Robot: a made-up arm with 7 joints.
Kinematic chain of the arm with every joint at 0, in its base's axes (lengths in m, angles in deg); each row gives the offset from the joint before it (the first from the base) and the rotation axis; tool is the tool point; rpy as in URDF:
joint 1: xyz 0 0 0.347 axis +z
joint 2: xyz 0 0 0 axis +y
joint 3: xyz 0 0 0.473 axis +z
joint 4: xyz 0.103 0 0 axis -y
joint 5: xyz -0.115 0 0.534 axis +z
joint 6: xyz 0 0 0 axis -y
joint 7: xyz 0.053 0 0 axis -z
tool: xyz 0 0 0 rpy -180 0 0
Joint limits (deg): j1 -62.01..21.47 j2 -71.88..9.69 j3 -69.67..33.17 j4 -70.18..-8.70 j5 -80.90..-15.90 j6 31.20..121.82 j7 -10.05..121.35
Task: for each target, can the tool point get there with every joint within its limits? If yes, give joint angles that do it. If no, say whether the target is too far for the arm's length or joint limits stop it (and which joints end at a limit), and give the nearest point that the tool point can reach.
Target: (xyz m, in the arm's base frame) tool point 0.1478 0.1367 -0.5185
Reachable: no: joint limits stop it (at a limit: joint 1, joint 2, joint 3, joint 4, joint 5, joint 6) | nearest point -0.5489 0.8371 0.6588 | short by 1.537 m
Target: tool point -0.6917 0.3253 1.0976
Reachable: yes | joints -42.10 -52.56 -50.78 -26.09 -57.04 58.32 68.88
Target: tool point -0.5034 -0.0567 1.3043
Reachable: yes | joints -0.90 -39.87 -16.94 -24.78 -30.21 100.12 17.51
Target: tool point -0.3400 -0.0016 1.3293
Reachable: yes | joints -49.94 -38.32 -30.17 -53.23 -24.39 75.27 99.13
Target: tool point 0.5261 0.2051 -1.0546
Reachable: no: too far | nearest point 0.6721 0.2620 0.9649 | short by 2.026 m
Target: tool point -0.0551 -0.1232 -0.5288
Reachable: no: joint limits stop it (at a limit: joint 1, joint 2, joint 3, joint 4, joint 6) | nearest point -0.3983 -0.7762 0.7452 | short by 1.472 m
